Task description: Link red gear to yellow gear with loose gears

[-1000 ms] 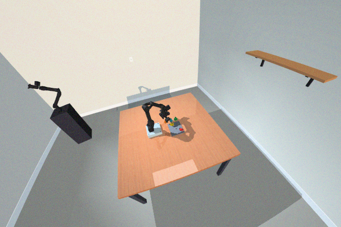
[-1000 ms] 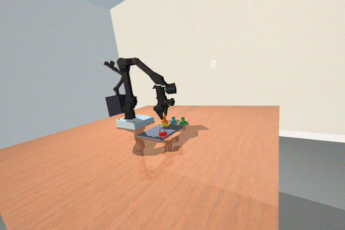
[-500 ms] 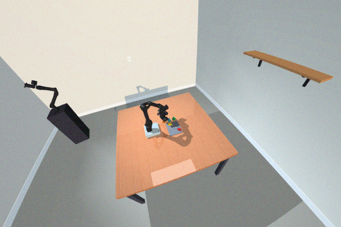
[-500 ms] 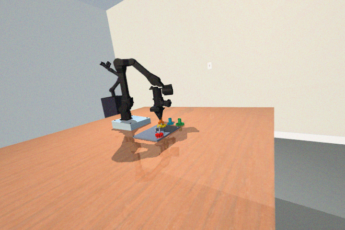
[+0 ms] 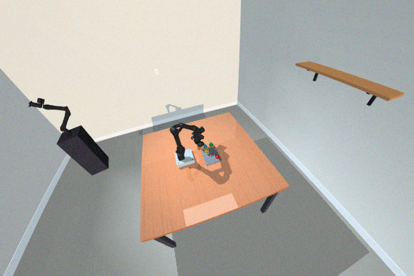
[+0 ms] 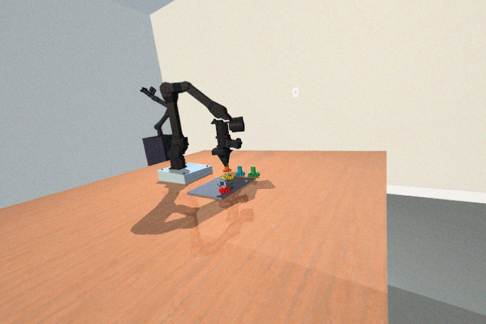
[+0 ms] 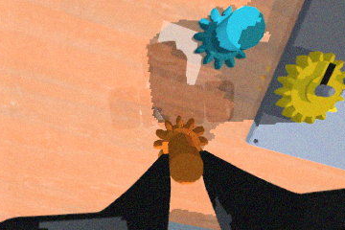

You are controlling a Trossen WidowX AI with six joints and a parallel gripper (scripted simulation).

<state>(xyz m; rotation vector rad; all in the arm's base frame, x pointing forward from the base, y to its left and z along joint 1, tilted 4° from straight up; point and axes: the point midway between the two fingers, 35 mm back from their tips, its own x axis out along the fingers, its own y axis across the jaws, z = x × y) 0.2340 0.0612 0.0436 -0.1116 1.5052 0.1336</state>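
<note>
Right now the red gear is 24 cm to the right of my gripper tip, 11 cm ahead of it and 2 cm below it. Also, from my gripper tip: teal gear (8 cm ahead, 2 cm to the right, 2 cm below); then yellow gear (9 cm to the right, 5 cm ahead, 2 cm below); then orange gear (1 cm below).
</note>
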